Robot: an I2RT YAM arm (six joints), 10 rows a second.
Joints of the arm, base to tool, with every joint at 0 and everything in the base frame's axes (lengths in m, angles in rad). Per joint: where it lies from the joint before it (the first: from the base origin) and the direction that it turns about. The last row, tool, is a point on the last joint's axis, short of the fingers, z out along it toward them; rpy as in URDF.
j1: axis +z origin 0 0 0.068
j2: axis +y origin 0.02 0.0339 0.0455
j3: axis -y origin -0.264 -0.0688 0
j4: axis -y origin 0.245 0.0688 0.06
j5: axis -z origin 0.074 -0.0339 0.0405
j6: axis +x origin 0.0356 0 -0.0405
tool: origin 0 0 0 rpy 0 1.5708 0
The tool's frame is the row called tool.
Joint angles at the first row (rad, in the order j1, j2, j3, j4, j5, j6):
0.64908 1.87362 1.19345 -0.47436 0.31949 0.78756
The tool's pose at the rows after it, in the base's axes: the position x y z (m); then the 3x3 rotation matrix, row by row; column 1 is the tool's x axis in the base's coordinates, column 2 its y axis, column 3 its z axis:
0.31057, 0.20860, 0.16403; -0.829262, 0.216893, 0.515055; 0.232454, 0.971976, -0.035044; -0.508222, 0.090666, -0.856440
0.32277, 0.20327, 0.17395; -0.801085, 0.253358, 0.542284; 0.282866, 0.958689, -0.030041; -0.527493, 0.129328, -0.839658
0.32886, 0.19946, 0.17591; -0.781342, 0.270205, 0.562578; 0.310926, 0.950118, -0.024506; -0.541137, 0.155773, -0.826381
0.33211, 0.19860, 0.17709; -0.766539, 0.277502, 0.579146; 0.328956, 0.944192, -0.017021; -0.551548, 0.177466, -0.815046
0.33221, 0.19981, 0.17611; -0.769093, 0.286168, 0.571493; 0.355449, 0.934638, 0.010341; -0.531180, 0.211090, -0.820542
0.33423, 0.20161, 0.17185; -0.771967, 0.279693, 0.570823; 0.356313, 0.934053, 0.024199; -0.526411, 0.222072, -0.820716
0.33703, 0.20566, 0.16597; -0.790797, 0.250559, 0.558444; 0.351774, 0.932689, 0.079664; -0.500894, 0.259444, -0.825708
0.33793, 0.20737, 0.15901; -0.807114, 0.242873, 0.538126; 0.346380, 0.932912, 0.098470; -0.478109, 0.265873, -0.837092
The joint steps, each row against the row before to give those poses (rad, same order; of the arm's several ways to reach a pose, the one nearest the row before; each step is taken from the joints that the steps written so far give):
-0.02632 -0.00001 0.01562 0.00306 0.01564 0.00495
-0.03014 -0.00037 0.03397 0.00686 -0.00115 0.01412
-0.01718 0.00037 0.00230 0.02859 -0.00115 0.00571
-0.00647 0.00038 -0.00001 0.02480 -0.00037 0.00612
0.00000 0.00190 -0.00155 0.00803 -0.02862 0.02670
0.00000 0.01377 -0.00073 0.02060 -0.01259 -0.00077
0.00000 0.01983 0.00001 0.03432 -0.05531 -0.00686
0.00001 0.01907 -0.00002 0.00688 -0.02746 -0.00037

